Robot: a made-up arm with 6 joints.
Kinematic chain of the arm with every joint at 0, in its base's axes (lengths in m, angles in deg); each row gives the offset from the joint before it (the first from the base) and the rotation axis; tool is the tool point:
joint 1: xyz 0 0 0.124 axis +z
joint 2: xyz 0 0 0 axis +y
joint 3: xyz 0 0 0.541 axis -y
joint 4: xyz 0 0 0 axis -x
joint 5: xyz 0.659 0 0 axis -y
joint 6: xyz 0 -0.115 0 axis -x
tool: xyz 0 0 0
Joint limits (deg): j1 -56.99..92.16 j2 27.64..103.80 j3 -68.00..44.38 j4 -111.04..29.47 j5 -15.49..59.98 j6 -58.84..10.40
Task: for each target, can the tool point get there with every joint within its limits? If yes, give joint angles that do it. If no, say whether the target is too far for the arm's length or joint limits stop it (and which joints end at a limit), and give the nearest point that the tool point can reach.
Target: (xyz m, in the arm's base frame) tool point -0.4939 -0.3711 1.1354
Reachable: no: joint limits stop it (at a limit: joint 1, joint 2, joint 3, joint 4) | nearest point 0.3877 -0.7805 0.8473 | short by 1.014 m
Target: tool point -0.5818 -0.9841 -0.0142
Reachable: no: joint limits stop it (at a limit: joint 1) | nearest point 0.1805 -0.4889 -0.0142 | short by 0.909 m
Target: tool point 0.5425 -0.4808 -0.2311
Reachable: yes | joints -32.44 61.46 -6.47 -3.85 30.58 -5.56
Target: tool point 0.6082 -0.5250 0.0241
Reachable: yes | joints -34.76 42.21 -0.02 -42.67 14.72 -2.26
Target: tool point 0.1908 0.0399 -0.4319
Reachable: yes | joints 36.89 90.11 -26.27 -44.04 6.68 -9.17
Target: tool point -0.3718 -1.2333 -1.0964
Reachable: no: too far | nearest point 0.2868 -0.6525 -0.6395 | short by 0.990 m
